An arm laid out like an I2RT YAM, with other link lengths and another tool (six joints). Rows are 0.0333 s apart.
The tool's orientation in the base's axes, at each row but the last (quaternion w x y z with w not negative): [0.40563, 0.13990, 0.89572, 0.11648]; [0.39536, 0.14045, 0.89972, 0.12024]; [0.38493, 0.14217, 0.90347, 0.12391]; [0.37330, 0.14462, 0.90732, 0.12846]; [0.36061, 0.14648, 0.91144, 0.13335]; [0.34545, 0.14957, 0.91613, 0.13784]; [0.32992, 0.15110, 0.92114, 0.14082]
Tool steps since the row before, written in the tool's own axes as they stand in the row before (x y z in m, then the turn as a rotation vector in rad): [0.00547, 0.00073, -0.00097, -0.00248, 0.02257, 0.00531]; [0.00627, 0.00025, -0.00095, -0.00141, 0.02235, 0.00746]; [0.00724, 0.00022, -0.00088, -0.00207, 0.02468, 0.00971]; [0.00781, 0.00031, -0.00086, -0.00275, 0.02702, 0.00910]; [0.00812, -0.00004, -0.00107, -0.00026, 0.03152, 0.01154]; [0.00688, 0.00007, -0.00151, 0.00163, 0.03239, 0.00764]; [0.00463, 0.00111, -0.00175, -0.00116, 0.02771, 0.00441]
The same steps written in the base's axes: [-0.00408, 0.00248, -0.00294, 0.00912, 0.02072, 0.00557]; [-0.00473, 0.00231, -0.00354, 0.01000, 0.02112, 0.00336]; [-0.00541, 0.00265, -0.00412, 0.01245, 0.02331, 0.00306]; [-0.00587, 0.00298, -0.00430, 0.01287, 0.02515, 0.00471]; [-0.00641, 0.00277, -0.00428, 0.01360, 0.03054, 0.00302]; [-0.00594, 0.00238, -0.00295, 0.00977, 0.03145, 0.00504]; [-0.00434, 0.00245, -0.00092, 0.00886, 0.02562, 0.00733]
